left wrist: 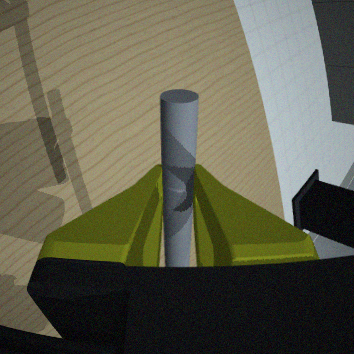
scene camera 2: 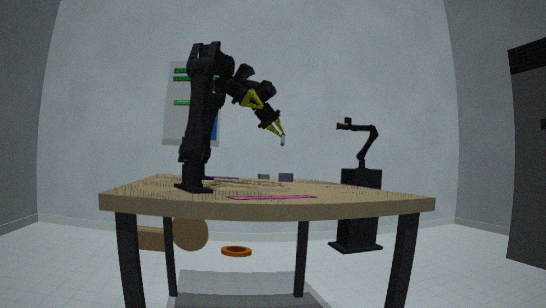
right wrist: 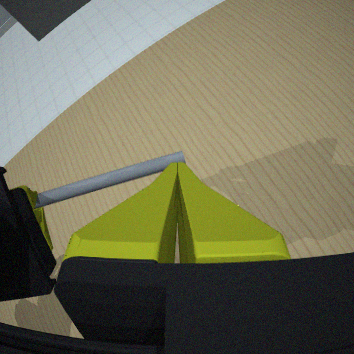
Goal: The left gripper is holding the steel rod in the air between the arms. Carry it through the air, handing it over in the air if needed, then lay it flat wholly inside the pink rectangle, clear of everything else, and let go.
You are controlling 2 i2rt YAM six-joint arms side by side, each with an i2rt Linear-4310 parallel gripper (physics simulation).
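Places are measured from the left arm's base along level axes (x right, y back, z down), in millimetres.
Where they show: left gripper, fingertip midpoint: (left wrist: pixel 177 175) (scene camera 2: pixel 283 136) (right wrist: pixel 34 200); right gripper, fingertip midpoint: (scene camera 2: pixel 262 107) (right wrist: pixel 176 174); right arm's base, origin of the base link: (scene camera 2: pixel 191 189).
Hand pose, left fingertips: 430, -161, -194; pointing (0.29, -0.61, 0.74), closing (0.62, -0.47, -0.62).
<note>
After its pixels a point has its place, as x, y, z.
The grey steel rod (scene camera 2: pixel 283 141) @(531, -74, -166) (left wrist: pixel 179 130) @(406, -172, -210) (right wrist: pixel 110 179) @(492, -98, -179) is in the air above the table. My left gripper (scene camera 2: pixel 282 135) @(430, -161, -194) (left wrist: pixel 177 175) @(430, -161, -194) is shut on it; the rod stands out past its fingertips. My right gripper (scene camera 2: pixel 260 105) @(510, 10, -283) (right wrist: pixel 176 174) @(510, 10, -283) is shut with its fingertips together and nothing between them. In the right wrist view the rod's free end shows just beyond these fingertips; I cannot tell if they touch. The pink rectangle (scene camera 2: pixel 272 197) @(813, 199, -1) lies on the table near its front edge, seen almost edge-on, below the arms. It does not show in either wrist view.
A small grey block (scene camera 2: pixel 263 176) @(19, -383, -14) and a purple block (scene camera 2: pixel 285 177) @(238, -345, -21) stand at the back of the wooden table (scene camera 2: pixel 360 204) @(1020, 93, 5). A thin purple strip (scene camera 2: pixel 224 178) @(-87, -205, -1) lies behind the near arm's base. A black pedestal (scene camera 2: pixel 357 230) with a small arm stands beyond the table.
</note>
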